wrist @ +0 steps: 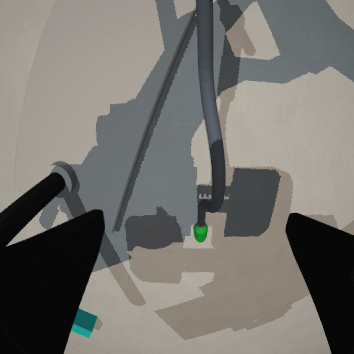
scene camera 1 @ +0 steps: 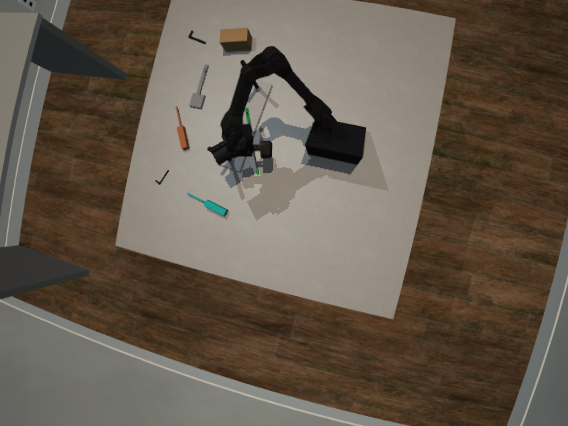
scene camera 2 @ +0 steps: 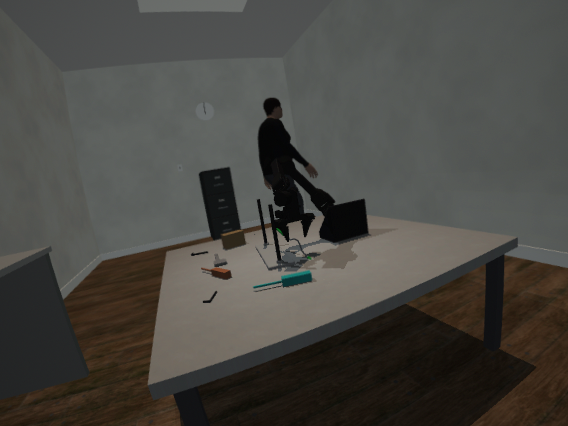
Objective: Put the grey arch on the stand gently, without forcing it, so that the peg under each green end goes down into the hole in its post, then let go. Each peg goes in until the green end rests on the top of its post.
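Places are measured from the arm's base along level axes (x back, y down, z right), in metres.
Pixels of known places: gripper, fingertip midpoint: [wrist: 199, 222] [scene camera 1: 251, 154] [scene camera 2: 296, 239]; arm's base at its link origin: [scene camera 1: 321, 135] [scene camera 2: 332, 215].
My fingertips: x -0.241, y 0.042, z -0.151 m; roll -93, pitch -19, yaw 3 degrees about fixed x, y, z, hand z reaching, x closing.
For each thing: its middle in the pictures, then the offset to it from my fingertips. "spot": a spot on its surface instead.
- grey arch at a spot on its surface: [wrist: 210, 110] spot: dx -0.015, dy +0.004, dz +0.047 m
- green end at a spot on its surface: [scene camera 1: 247, 116] [scene camera 2: 276, 227] spot: dx -0.054, dy -0.044, dz +0.131 m
- teal screwdriver at the middle of its body: [wrist: 29, 295] [scene camera 2: 282, 281] [scene camera 1: 206, 202] dx -0.138, dy +0.066, dz -0.254 m
- orange screwdriver at the middle of its body: [scene camera 2: 214, 271] [scene camera 1: 180, 127] dx -0.371, dy +0.066, dz +0.021 m
- grey scraper at the middle of its body: [scene camera 1: 201, 86] [scene camera 2: 218, 259] dx -0.349, dy +0.074, dz +0.226 m
- brown box at the middle of its body: [scene camera 1: 236, 39] [scene camera 2: 233, 239] dx -0.256, dy +0.040, dz +0.456 m
The grey arch [wrist: 210, 110] is a thin bent tube lying low beside the stand. One green end [scene camera 1: 247, 116] [scene camera 2: 279, 231] shows near the stand's base. The other green end [scene camera 1: 257, 171] [scene camera 2: 309, 258] [wrist: 200, 232] lies toward the teal tool. The stand has a flat base [scene camera 1: 259, 100] and two black upright posts; the near post [scene camera 2: 274, 232] [wrist: 30, 202] is beside my left finger in the wrist view. My gripper [scene camera 2: 296, 238] [wrist: 199, 222] is open and empty above the arch, its fingers on either side of the tube's lower part. The arm hides part of the arch and stand in scene camera 1.
A teal screwdriver [scene camera 1: 216, 207] [scene camera 2: 296, 278] [wrist: 85, 322], an orange screwdriver [scene camera 1: 183, 137] [scene camera 2: 221, 272], a grey scraper [scene camera 1: 197, 100] [scene camera 2: 219, 261], two hex keys and a brown box [scene camera 1: 235, 39] [scene camera 2: 233, 239] lie around the stand. The black arm base [scene camera 1: 336, 142] [scene camera 2: 345, 220] stands opposite.
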